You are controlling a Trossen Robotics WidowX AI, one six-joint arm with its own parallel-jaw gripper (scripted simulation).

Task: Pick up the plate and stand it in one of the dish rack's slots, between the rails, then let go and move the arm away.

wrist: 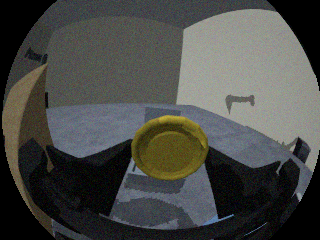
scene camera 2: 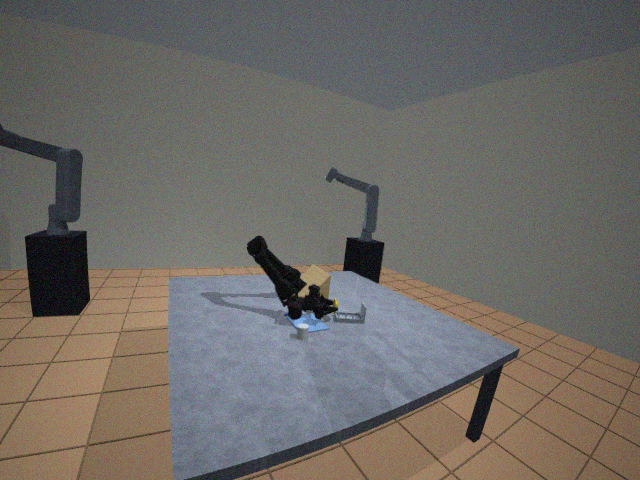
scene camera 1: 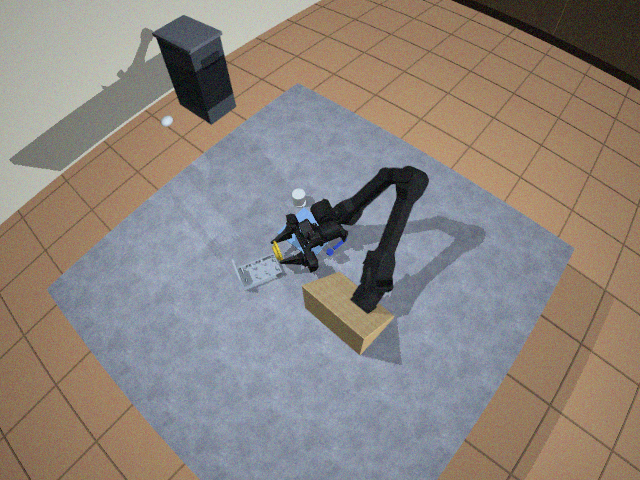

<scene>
My gripper carries a yellow plate. Also in view: a grey dish rack.
My gripper also shows in the wrist view.
</scene>
